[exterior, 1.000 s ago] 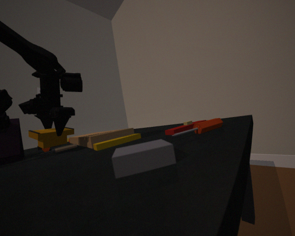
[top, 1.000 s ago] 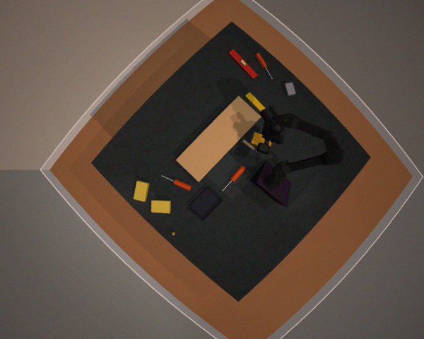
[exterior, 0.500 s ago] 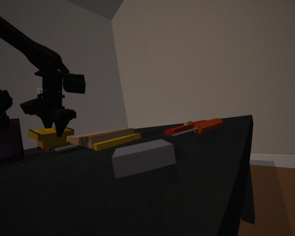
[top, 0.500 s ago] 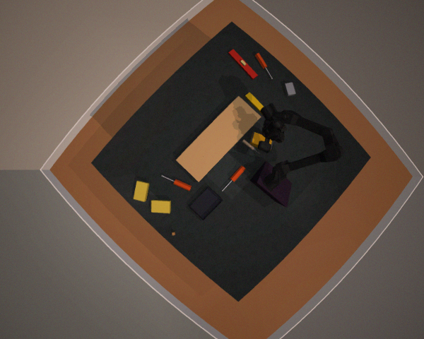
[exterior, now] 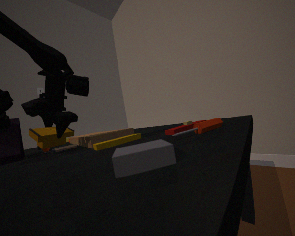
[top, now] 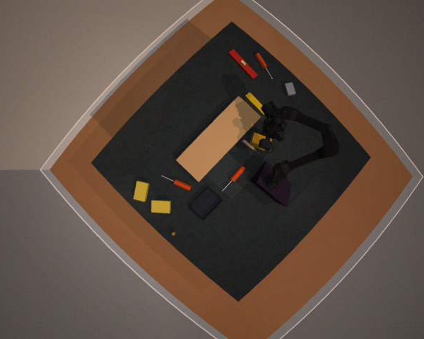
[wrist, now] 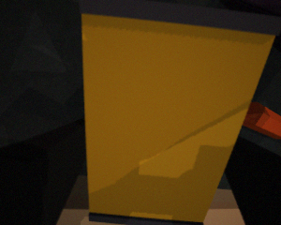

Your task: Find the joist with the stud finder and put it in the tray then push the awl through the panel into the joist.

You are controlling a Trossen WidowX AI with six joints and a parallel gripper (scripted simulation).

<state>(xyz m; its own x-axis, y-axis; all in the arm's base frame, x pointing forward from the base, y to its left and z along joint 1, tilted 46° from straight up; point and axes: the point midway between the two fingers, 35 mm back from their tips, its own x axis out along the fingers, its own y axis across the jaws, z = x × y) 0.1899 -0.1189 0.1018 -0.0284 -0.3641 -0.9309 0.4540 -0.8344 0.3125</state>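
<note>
My gripper tip is now 4 cm past the stud finder light and 4 cm above it. From my gripper tip the other things lie so: awl (4 cm to the left, 6 cm below); yellow stud finder (2 cm behind, 2 cm below); yellow bar (18 cm ahead, 16 cm to the right, 6 cm below).
</note>
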